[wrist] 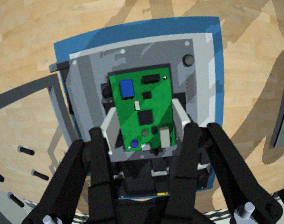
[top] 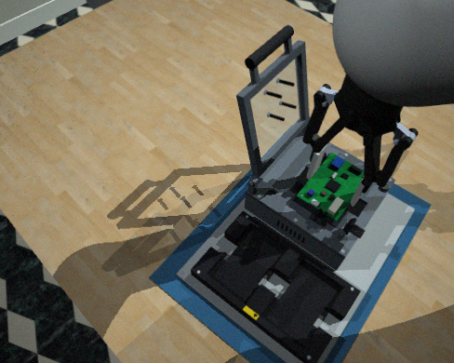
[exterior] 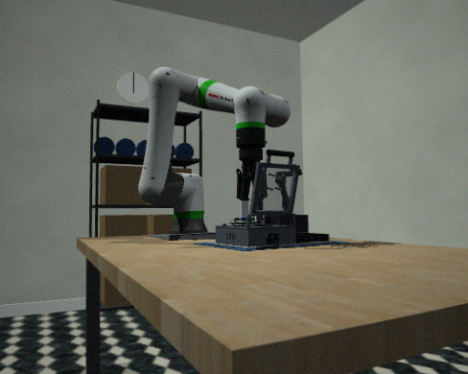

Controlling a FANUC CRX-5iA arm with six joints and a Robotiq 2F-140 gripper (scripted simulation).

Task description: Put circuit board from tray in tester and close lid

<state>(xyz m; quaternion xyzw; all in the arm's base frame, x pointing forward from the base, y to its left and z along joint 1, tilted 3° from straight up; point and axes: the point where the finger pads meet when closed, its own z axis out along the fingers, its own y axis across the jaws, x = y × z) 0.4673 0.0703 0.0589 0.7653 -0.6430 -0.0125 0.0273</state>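
Right now my hand is 20 mm above the green circuit board. Also, from my hand: tester lid 120 mm ahead, 80 mm above, 20 mm to the left; tester 40 mm to the left, 20 mm ahead, 10 mm above.
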